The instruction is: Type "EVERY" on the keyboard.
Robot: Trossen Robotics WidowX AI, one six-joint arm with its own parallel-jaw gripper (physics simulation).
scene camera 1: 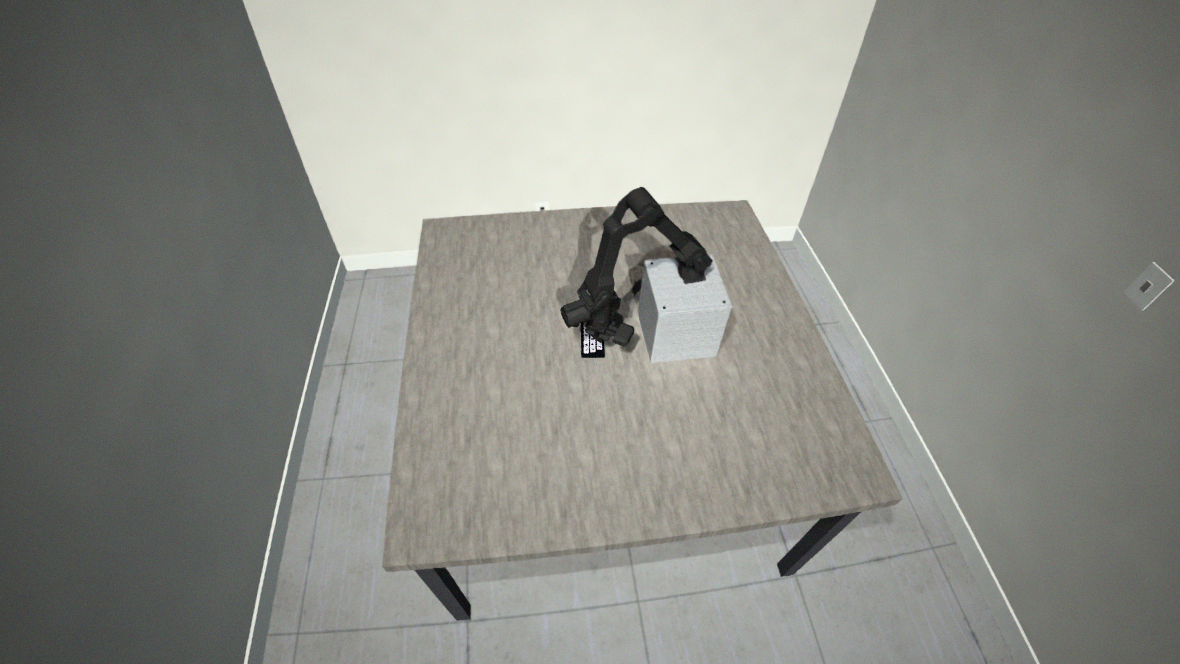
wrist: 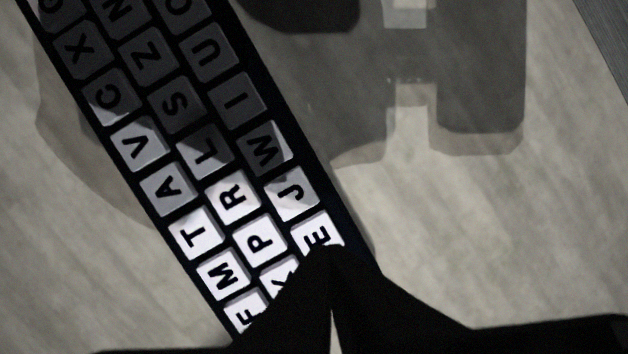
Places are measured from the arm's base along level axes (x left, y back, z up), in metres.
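Pixels of known places: gripper, fingertip midpoint: (scene camera 1: 600,341) (wrist: 326,257); arm's base, origin of the base link: (scene camera 1: 691,274).
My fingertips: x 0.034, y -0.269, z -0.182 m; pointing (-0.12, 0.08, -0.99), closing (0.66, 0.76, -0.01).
Note:
For each thing: its top centre in the pictures, then the offset to it from my fingertips. Level surfaces: height alone.
- black keyboard, middle of its top: (wrist: 167,92) (scene camera 1: 592,328) dy -0.004, dx -0.076, dz -0.023 m
- E key, middle of its top: (wrist: 317,238) dy -0.003, dx +0.000, dz -0.023 m
- R key, middle of its top: (wrist: 232,198) dy -0.015, dx -0.033, dz -0.023 m
- V key, middle of its top: (wrist: 137,144) dy -0.026, dx -0.071, dz -0.023 m
- wooden table, its level: dz -0.041 m
The black keyboard (scene camera 1: 592,355) (wrist: 325,186) with white letter keys lies flat on the table, partly under the arm in the scene view and slanting across the wrist view. My gripper (scene camera 1: 608,334) (wrist: 326,257) is shut and empty. Its tips overlap the lower part of the E key (wrist: 316,234) in the wrist view; whether they touch it I cannot tell. The R key (wrist: 233,196) and the V key (wrist: 139,144) show up and to the left of the tips. The Y key does not show in the wrist view. The K key is partly hidden behind the fingers.
The arm's base stands on a light grey block (scene camera 1: 684,334) to the right of the keyboard. The wooden table (scene camera 1: 627,445) extends in front of both. Arm shadows darken the upper keys and the table in the wrist view. Grey walls stand on both sides.

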